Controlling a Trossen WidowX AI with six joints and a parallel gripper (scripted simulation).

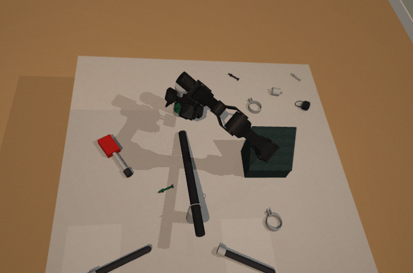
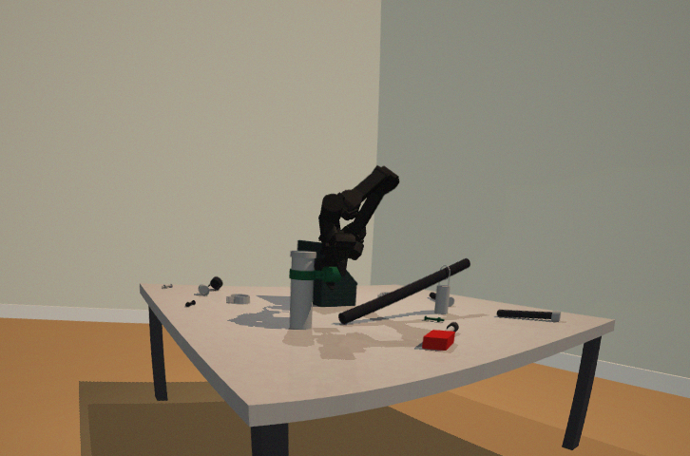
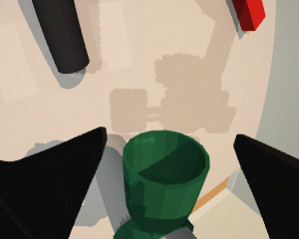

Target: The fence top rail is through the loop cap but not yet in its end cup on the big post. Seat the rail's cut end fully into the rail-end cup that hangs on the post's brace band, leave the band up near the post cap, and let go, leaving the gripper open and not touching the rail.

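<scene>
Right now my gripper tip is 30 mm past the green rail-end cup, 20 mm to the left of it and 20 mm below it. From my gripper tip the other things lie so: short grey post (460 mm to the left, 20 mm below, 10 mm behind); then small green bolt (320 mm to the left, 120 mm below, 70 mm ahead).
</scene>
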